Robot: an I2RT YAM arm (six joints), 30 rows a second.
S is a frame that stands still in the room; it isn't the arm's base.
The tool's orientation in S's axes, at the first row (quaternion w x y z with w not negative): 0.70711, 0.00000, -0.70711, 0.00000
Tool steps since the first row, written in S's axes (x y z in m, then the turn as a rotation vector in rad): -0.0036, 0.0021, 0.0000, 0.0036, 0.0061, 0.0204; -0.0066, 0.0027, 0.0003, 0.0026, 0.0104, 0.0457; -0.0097, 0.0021, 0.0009, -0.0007, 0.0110, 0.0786; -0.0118, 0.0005, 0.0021, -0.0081, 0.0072, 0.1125; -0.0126, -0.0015, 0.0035, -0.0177, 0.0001, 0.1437; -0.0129, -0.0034, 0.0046, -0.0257, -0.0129, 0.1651; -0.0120, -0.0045, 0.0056, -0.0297, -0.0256, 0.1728; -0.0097, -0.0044, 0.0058, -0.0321, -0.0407, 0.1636; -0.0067, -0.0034, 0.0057, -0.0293, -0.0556, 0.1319; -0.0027, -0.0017, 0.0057, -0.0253, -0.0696, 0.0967; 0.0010, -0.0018, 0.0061, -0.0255, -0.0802, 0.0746
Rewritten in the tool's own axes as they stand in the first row. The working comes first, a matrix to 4 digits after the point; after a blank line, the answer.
The tool's axes in the first row as the columns of a matrix, in S's axes (used below as rounded here):
0.0000, 0.0000, -1.0000
0.0000, 1.0000, 0.0000
1.0000, 0.0000, 0.0000

0.0000, 0.0021, 0.0036, 0.0204, 0.0061, -0.0036; 0.0003, 0.0027, 0.0066, 0.0457, 0.0104, -0.0026; 0.0009, 0.0021, 0.0097, 0.0786, 0.0110, 0.0007; 0.0021, 0.0005, 0.0118, 0.1125, 0.0072, 0.0081; 0.0035, -0.0015, 0.0126, 0.1437, 0.0001, 0.0177; 0.0046, -0.0034, 0.0129, 0.1651, -0.0129, 0.0257; 0.0056, -0.0045, 0.0120, 0.1728, -0.0256, 0.0297; 0.0058, -0.0044, 0.0097, 0.1636, -0.0407, 0.0321; 0.0057, -0.0034, 0.0067, 0.1319, -0.0556, 0.0293; 0.0057, -0.0017, 0.0027, 0.0967, -0.0696, 0.0253; 0.0061, -0.0018, -0.0010, 0.0746, -0.0802, 0.0255
